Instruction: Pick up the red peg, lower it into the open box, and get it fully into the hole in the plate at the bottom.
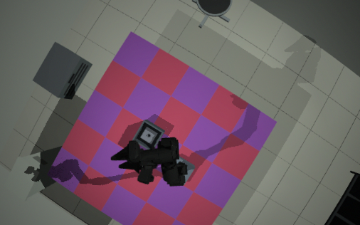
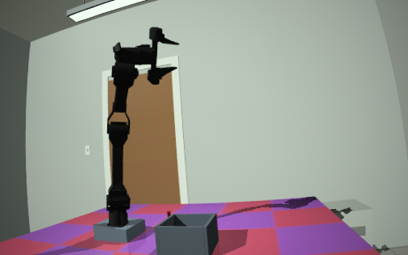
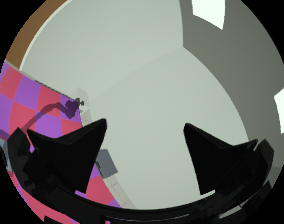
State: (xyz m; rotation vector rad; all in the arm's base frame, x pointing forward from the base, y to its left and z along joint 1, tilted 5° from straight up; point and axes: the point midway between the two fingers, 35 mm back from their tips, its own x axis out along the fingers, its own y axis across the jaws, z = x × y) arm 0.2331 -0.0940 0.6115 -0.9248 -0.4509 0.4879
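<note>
Now: gripper tip 13 cm past the red peg, 18 cm to the right of it and 61 cm above it. The rest, counted from my gripper tip: grey box: 2 cm to the right, 62 cm below.
</note>
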